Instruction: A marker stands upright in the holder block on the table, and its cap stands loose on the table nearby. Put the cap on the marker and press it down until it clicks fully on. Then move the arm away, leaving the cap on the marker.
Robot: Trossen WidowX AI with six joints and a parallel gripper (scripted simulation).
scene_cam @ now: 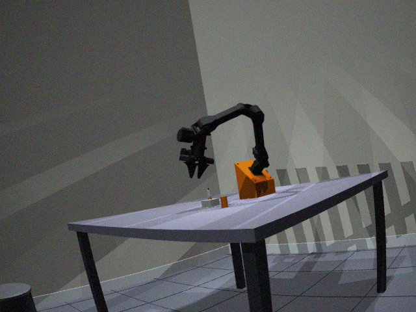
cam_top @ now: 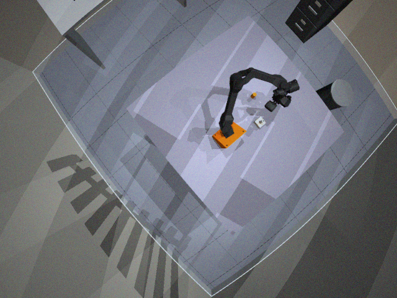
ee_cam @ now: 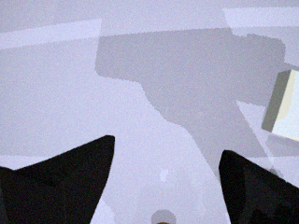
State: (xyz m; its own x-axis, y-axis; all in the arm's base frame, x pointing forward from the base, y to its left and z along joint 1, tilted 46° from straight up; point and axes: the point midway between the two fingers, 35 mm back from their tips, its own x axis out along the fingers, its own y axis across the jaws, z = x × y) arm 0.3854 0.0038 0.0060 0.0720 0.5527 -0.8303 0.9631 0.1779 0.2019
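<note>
Now: the orange cap 13 cm to the left of my gripper tip, 12 cm below it and 4 cm behind it.
</note>
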